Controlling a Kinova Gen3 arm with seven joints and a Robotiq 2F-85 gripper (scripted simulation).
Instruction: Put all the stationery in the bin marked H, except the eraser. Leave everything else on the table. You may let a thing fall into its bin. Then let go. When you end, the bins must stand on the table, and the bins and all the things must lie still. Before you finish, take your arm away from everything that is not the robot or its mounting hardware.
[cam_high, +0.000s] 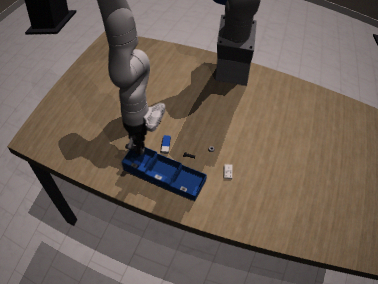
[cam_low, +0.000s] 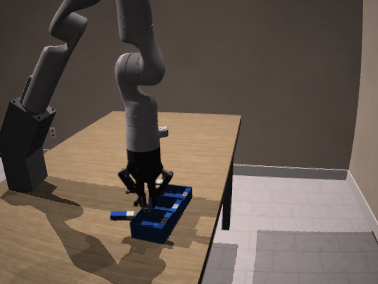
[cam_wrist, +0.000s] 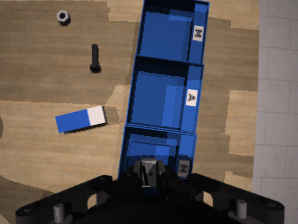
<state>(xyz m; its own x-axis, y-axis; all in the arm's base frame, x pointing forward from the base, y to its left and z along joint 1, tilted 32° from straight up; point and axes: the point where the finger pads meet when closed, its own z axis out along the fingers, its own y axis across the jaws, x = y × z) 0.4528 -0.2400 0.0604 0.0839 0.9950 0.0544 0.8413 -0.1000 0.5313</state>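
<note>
Now: hand 8 cm above the flat blue pad. From my hand the other things lie so: blue three-part bin: 3 cm ahead, 8 cm to the left, 7 cm below; black bolt: 6 cm behind, 14 cm to the left, 8 cm below; blue-and-white eraser: 8 cm behind, 6 cm to the left, 8 cm below.
</note>
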